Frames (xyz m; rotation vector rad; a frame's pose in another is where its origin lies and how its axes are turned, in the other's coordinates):
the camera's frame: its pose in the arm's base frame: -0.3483 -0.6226 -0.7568 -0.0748 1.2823 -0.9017
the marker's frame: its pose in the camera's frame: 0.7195 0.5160 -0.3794 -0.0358 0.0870 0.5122
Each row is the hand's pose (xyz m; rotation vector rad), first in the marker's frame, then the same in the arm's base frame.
Working: the marker's frame: its pose in the arm's base frame: -0.3896 -0.5595 -1.7171 0.2581 1.3145 -0.4447

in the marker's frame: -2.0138 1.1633 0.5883 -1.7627 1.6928 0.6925
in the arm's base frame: 0.2752 0.5605 0.2975 0.5620 -2.3717 -1.8947
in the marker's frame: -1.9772 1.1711 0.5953 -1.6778 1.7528 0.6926
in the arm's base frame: 0.2917 0.5583 0.2632 0.4685 -2.4085 -1.8325
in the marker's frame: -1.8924 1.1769 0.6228 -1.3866 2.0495 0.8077
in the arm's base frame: 0.3341 0.5374 0.1874 0.0682 -2.3420 -1.6625
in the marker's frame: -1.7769 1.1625 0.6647 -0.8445 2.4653 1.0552
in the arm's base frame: 0.3857 0.4873 0.0867 -0.5194 -2.0690 -1.4157
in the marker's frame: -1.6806 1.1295 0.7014 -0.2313 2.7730 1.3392
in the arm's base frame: 0.4206 0.4262 0.0046 -0.9792 -1.6591 -1.1911
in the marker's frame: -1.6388 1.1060 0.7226 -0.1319 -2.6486 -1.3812
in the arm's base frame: 0.4362 0.3892 -0.0292 -1.1675 -1.3601 -1.0733
